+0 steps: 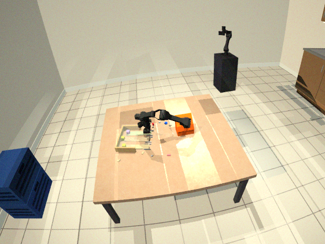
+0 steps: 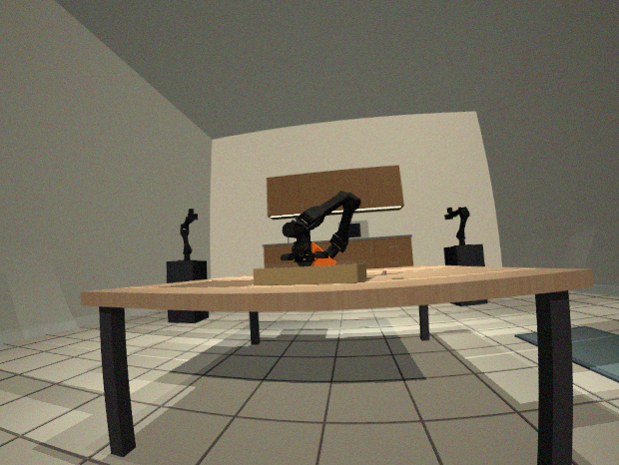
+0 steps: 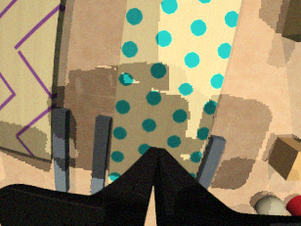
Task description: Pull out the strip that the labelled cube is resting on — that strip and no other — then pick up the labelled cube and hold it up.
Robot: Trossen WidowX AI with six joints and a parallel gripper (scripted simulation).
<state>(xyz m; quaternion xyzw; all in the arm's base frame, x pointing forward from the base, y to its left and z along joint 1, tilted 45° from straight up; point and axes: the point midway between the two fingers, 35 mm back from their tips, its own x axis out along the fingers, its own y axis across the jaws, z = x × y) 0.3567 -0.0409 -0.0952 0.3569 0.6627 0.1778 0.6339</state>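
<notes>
Now: gripper tip 10 mm past the tan cube and 90 mm to the left of it. Also, from my gripper tip: pink bit (120 mm behind, 340 mm to the left); purple zigzag strip (120 mm ahead, 60 mm to the left).
</notes>
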